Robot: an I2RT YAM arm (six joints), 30 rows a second.
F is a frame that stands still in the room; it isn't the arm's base.
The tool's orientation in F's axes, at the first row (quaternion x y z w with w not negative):
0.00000 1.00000 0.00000 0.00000
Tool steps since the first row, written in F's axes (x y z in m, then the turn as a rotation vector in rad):
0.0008 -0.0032 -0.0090 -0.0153 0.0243 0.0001
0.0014 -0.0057 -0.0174 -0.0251 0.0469 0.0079
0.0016 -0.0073 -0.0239 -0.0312 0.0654 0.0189
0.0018 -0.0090 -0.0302 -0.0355 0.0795 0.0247
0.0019 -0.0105 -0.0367 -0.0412 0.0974 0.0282
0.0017 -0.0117 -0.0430 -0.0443 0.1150 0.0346
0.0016 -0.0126 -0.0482 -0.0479 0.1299 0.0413
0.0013 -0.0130 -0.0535 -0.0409 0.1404 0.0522
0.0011 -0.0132 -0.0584 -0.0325 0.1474 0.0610
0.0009 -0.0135 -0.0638 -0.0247 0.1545 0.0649
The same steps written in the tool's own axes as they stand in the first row. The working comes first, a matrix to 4 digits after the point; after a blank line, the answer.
The tool's axes in the first row as the columns of a matrix, in F's axes (used below as rounded here):
-1.0000 0.0000 0.0000
0.0000 1.0000 0.0000
0.0000 0.0000 -1.0000

-0.0008 -0.0032 0.0090 0.0153 0.0243 -0.0001
-0.0014 -0.0057 0.0174 0.0251 0.0469 -0.0079
-0.0016 -0.0073 0.0239 0.0312 0.0654 -0.0189
-0.0018 -0.0090 0.0302 0.0355 0.0795 -0.0247
-0.0019 -0.0105 0.0367 0.0412 0.0974 -0.0282
-0.0017 -0.0117 0.0430 0.0443 0.1150 -0.0346
-0.0016 -0.0126 0.0482 0.0479 0.1299 -0.0413
-0.0013 -0.0130 0.0535 0.0409 0.1404 -0.0522
-0.0011 -0.0132 0.0584 0.0325 0.1474 -0.0610
-0.0009 -0.0135 0.0638 0.0247 0.1545 -0.0649

